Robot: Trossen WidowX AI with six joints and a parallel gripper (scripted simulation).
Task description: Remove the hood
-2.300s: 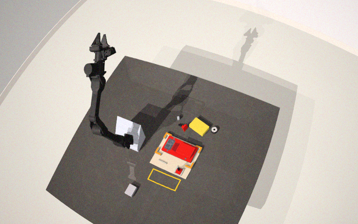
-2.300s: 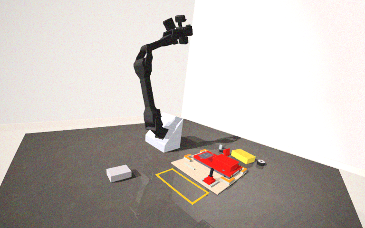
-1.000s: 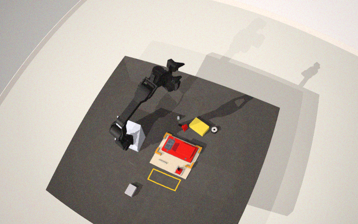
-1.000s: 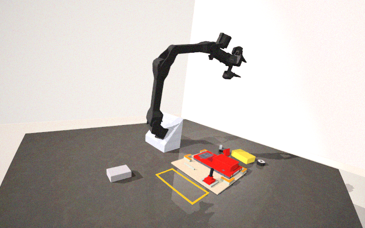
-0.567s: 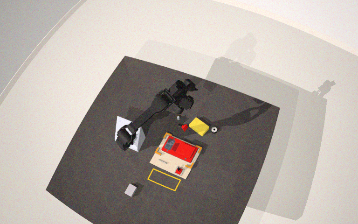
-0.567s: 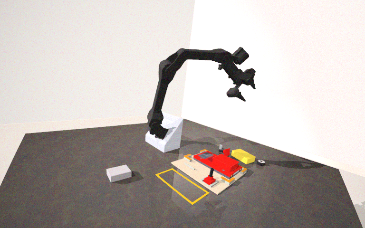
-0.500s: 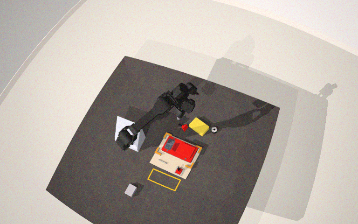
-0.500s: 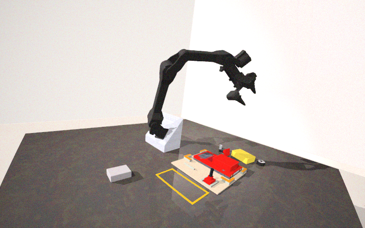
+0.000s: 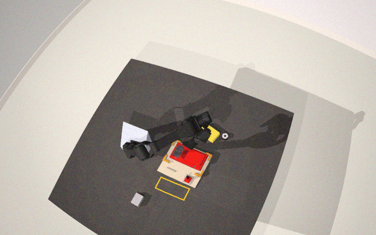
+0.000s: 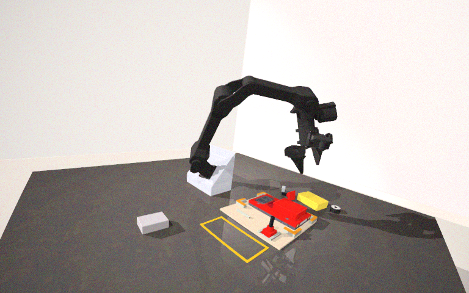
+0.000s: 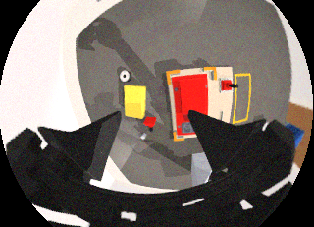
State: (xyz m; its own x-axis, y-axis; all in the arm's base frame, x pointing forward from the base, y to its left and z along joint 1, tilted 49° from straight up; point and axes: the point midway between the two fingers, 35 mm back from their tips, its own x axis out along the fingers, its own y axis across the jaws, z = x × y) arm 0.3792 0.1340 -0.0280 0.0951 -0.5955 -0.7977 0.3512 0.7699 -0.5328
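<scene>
The hood is 2 cm behind my gripper tip, 8 cm to the right of it and 13 cm below it. The rest, counted from my gripper tip: small wheel (11 cm ahead, 11 cm to the left, 16 cm below); beige base plate (6 cm behind, 10 cm to the right, 16 cm below); yellow sponge block (1 cm ahead, 11 cm to the left, 15 cm below).
</scene>
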